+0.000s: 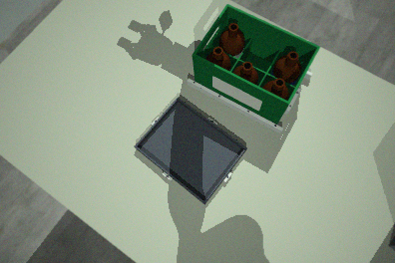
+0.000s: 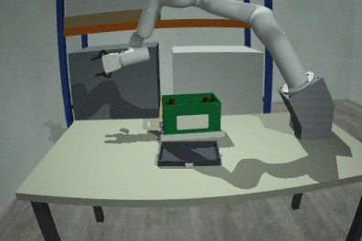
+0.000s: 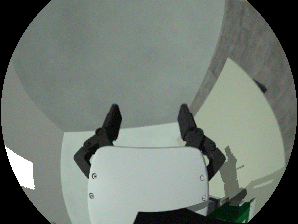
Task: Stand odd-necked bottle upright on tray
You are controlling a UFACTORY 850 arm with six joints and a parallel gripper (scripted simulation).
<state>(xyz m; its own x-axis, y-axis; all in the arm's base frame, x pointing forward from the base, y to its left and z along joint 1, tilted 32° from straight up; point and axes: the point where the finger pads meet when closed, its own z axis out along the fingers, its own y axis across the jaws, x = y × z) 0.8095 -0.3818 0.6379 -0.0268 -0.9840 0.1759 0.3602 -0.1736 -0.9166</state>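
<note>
My gripper is now 470 mm past the green crate, 280 mm to the right of it and 250 mm above it. The rest, counted from my hand: dark grey tray: 540 mm to the left, 390 mm behind, 320 mm below.
</note>
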